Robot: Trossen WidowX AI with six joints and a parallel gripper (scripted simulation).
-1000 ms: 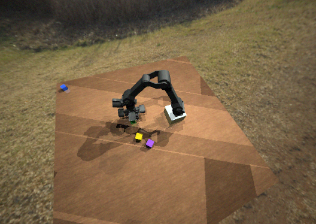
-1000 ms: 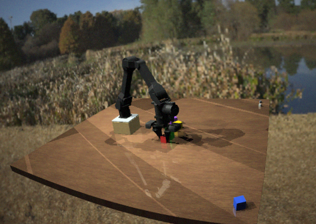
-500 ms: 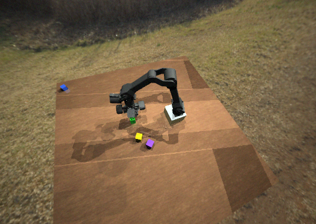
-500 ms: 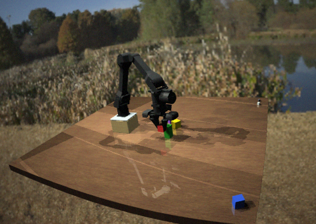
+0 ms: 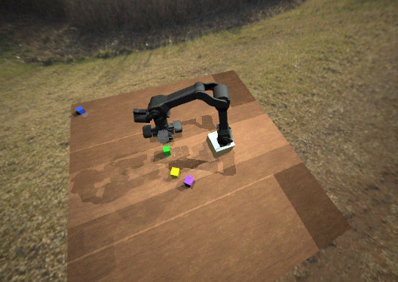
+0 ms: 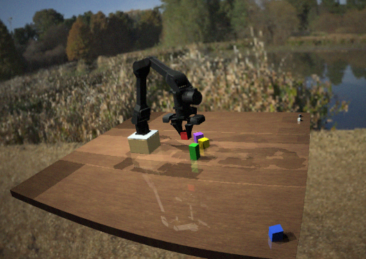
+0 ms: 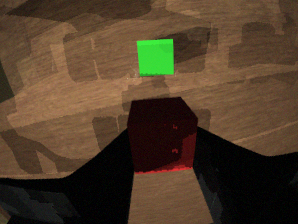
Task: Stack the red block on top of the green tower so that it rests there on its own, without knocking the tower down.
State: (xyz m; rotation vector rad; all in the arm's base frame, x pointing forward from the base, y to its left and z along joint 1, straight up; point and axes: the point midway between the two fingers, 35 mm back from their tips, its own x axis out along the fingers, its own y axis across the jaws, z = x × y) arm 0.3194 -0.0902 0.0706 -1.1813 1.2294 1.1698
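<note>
My gripper tip is 18 cm to the right of the yellow block, 10 cm above it and 1 cm past it. From my gripper tip the other things lie so: purple block: 24 cm to the left, 10 cm below, 7 cm behind; red block: 1 cm above; blue block: 51 cm ahead, 39 cm to the right, 11 cm below.
</note>
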